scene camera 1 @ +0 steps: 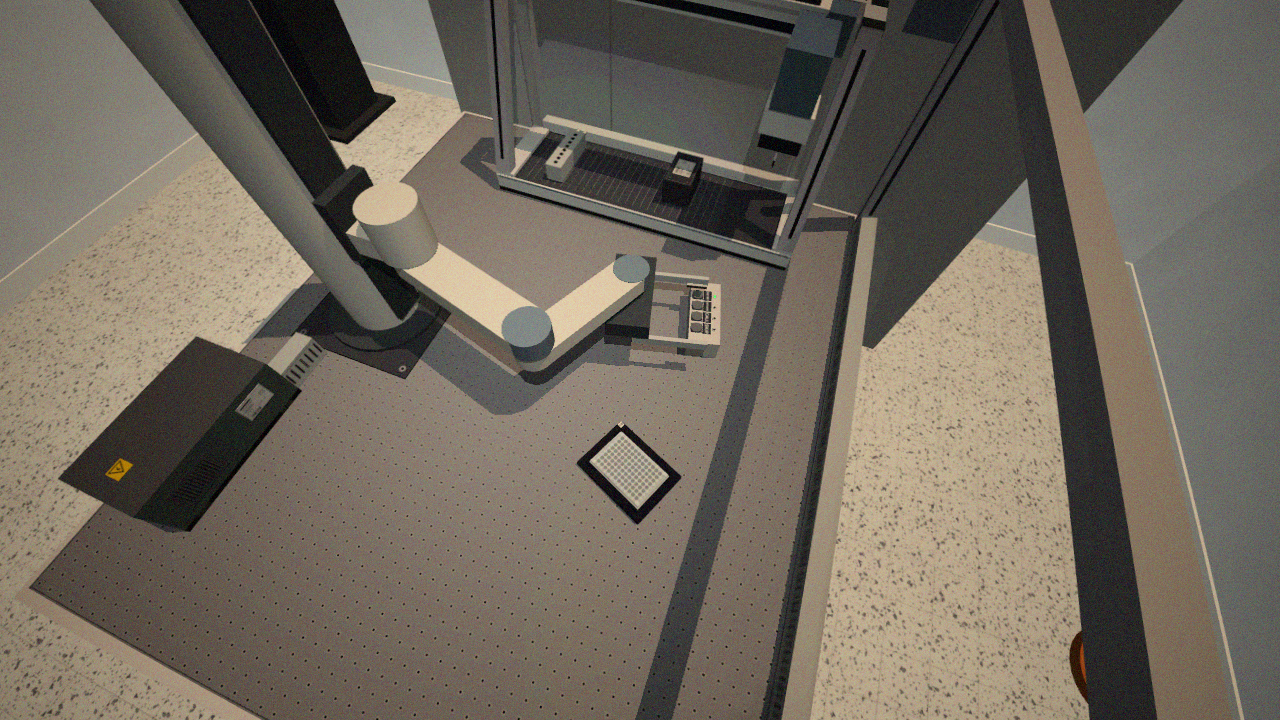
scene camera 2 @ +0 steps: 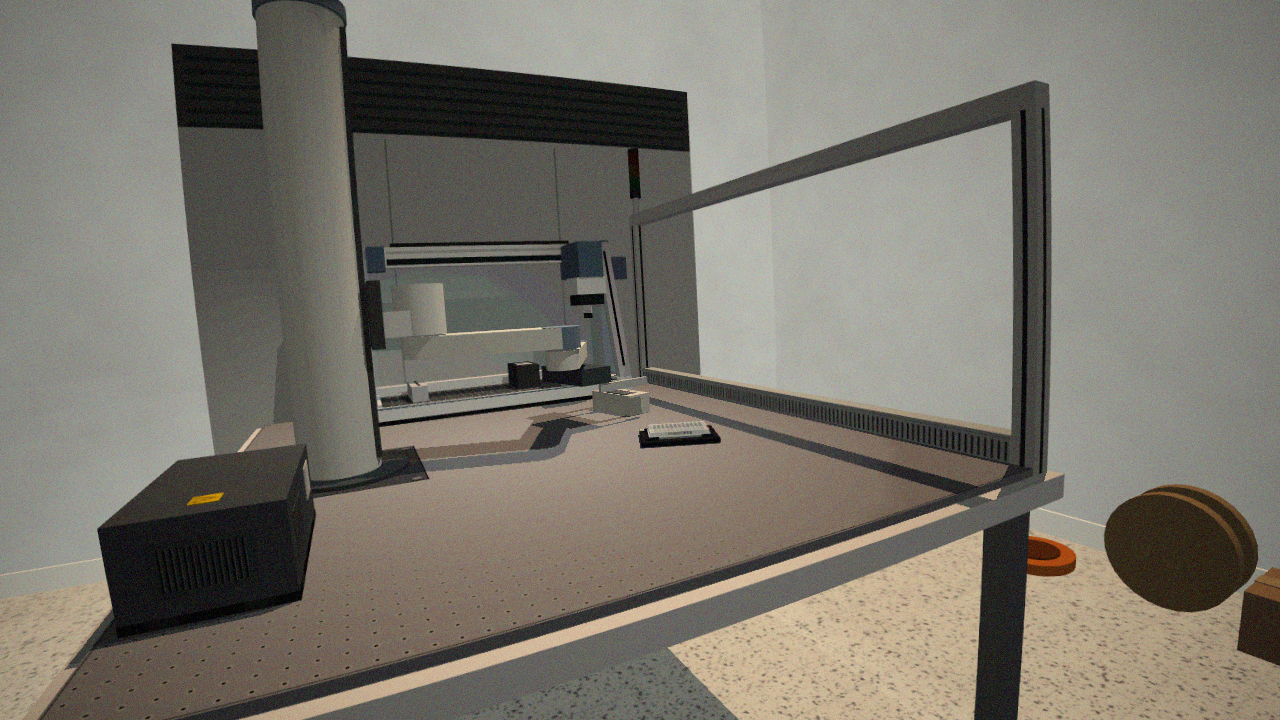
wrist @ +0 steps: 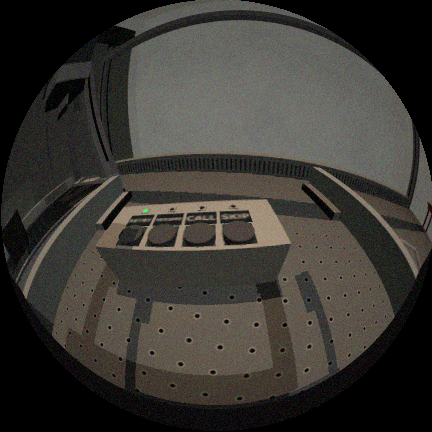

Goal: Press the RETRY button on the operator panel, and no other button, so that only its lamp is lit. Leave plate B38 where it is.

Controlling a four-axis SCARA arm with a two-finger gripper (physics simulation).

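Seen in the pictures: gripper, fingertip midpoint: [scene camera 1: 707, 312] [scene camera 2: 625, 378] [wrist: 216, 175]; arm's base, link origin: [scene camera 1: 389, 308] [scene camera 2: 342, 479].
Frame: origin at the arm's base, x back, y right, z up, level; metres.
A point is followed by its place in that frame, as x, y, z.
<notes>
The operator panel [scene camera 1: 715, 339] {-0.738, -0.150, 0.066} [scene camera 2: 619, 404] {-0.674, -0.165, 0.039} [wrist: 200, 267] {-0.668, -0.189, 0.045} is a beige box with a row of dark round buttons. The RETRY button [scene camera 1: 697, 294] {-0.669, -0.250, 0.069} [wrist: 130, 235] {-0.666, -0.248, 0.069} is at the row's left end in the wrist view; its label is too blurred to read now. Its lamp [wrist: 145, 211] {-0.705, -0.257, 0.067} is lit green; the other lamps look dark. The CALL button [wrist: 199, 234] {-0.681, -0.191, 0.069} and SKIP button [wrist: 239, 232] {-0.688, -0.162, 0.069} are further right. My gripper [scene camera 1: 699, 313] {-0.705, -0.182, 0.105} [wrist: 216, 175] {-0.705, -0.182, 0.105} is open and empty, its fingers spread wide near the panel's two ends. Plate B38 [scene camera 1: 631, 470] {-0.666, 0.172, 0.038} [scene camera 2: 677, 429] {-0.650, 0.184, 0.038} lies flat in a black holder, apart from the gripper.
A framed gantry station [scene camera 1: 644, 220] {-0.472, -0.450, 0.045} with a black block [scene camera 1: 682, 181] {-0.541, -0.525, 0.132} and a white rack [scene camera 1: 559, 168] {-0.224, -0.485, 0.104} stands behind the panel. A dark controller box [scene camera 1: 183, 429] {0.076, 0.406, 0.128} [scene camera 2: 205, 537] {0.114, 0.551, 0.101} stands near the arm's column [scene camera 2: 313, 250] {0.004, 0.074, 0.435}. A guard frame [scene camera 2: 1029, 286] {-1.004, 0.712, 0.305} runs along the right side.
</notes>
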